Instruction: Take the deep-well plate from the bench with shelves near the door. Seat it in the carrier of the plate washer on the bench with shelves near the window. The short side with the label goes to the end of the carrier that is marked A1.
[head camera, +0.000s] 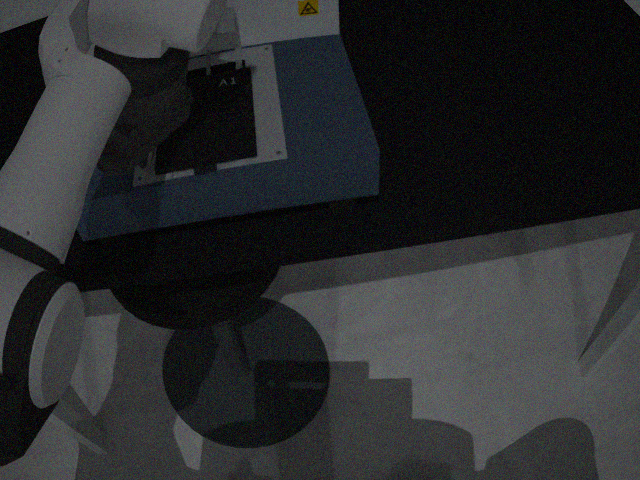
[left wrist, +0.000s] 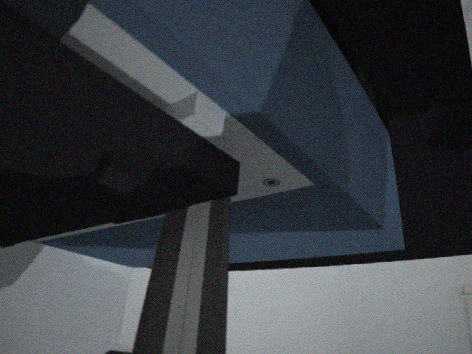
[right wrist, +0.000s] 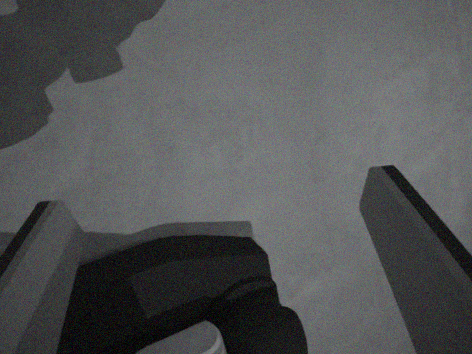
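Note:
The plate washer (head camera: 325, 113) (left wrist: 320, 85) is blue, with a pale frame (head camera: 268, 113) (left wrist: 260, 165) around its black carrier (head camera: 222, 129). The white A1 mark (head camera: 227, 81) is at the carrier's far end in the head view. In the left wrist view a black block fills the left side; whether it is the carrier or the deep-well plate I cannot tell. I cannot make out the plate or its label in any view. My left gripper (left wrist: 201, 200) is shut and empty, its tips at the block's lower edge near a frame corner. My right gripper (right wrist: 218, 203) is open and empty.
The washer stands on a black bench top (head camera: 491, 103). A stool with a dark round base (head camera: 289, 341) is below the bench's near edge. The left arm (head camera: 62, 144) covers the washer's left part. In the right wrist view, a dark shape (right wrist: 200, 250) lies between the fingers' lower parts, above the floor.

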